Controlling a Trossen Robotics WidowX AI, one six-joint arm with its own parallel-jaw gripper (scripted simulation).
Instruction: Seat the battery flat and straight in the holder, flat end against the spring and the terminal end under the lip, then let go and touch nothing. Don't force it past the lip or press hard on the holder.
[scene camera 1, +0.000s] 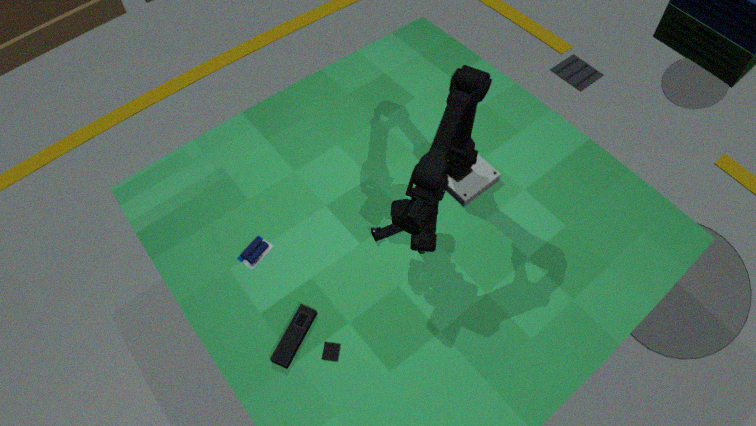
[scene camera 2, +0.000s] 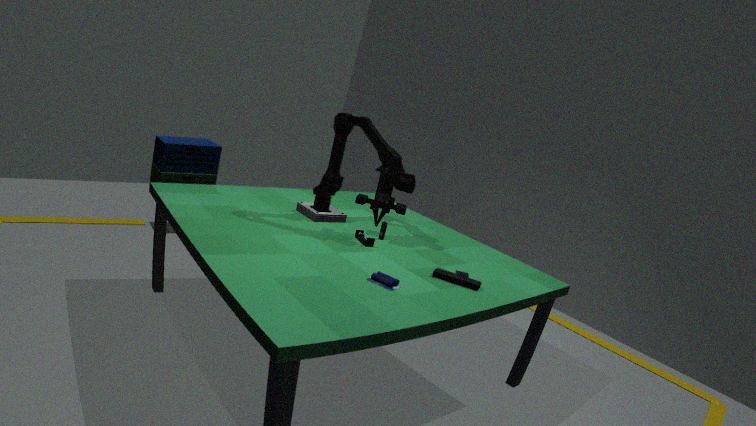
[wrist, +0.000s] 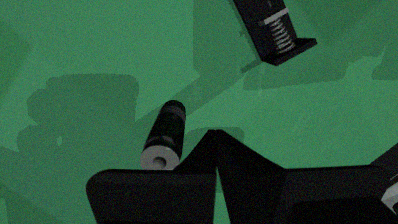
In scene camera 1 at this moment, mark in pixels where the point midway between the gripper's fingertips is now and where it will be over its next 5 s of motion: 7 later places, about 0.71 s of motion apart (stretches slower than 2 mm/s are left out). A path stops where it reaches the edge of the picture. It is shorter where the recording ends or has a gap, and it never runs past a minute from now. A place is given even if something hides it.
My gripper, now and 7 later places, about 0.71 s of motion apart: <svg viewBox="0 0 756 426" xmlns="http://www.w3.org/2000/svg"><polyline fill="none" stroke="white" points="423,233 422,245 422,241 422,241 421,256 420,262 420,265 417,254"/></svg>
